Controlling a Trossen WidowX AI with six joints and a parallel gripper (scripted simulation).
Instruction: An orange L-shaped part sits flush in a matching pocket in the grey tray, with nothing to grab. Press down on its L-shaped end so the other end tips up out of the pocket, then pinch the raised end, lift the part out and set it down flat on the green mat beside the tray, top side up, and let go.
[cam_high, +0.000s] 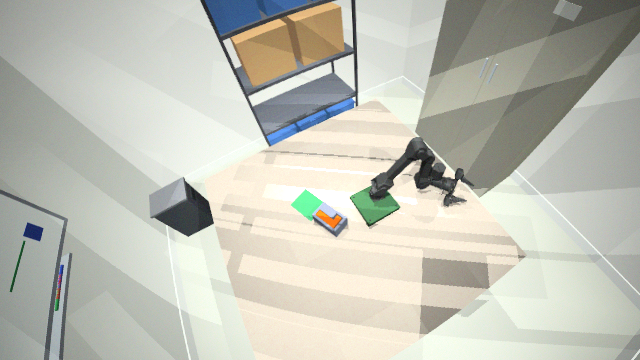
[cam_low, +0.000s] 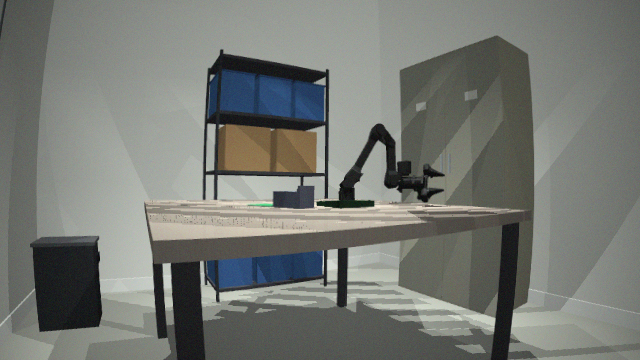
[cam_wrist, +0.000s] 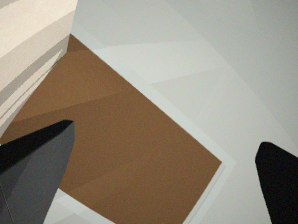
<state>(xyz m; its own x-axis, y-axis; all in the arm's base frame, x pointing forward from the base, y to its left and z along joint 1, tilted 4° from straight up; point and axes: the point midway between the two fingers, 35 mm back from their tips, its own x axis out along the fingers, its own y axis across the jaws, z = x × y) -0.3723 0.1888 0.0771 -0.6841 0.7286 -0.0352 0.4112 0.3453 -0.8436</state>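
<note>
Now: the orange L-shaped part 660 mm ahead of my gripper tip, 160 mm to the right of it and 60 mm below it. Round my gripper tip: green mat 740 mm ahead, 300 mm to the right, 120 mm below.
</note>
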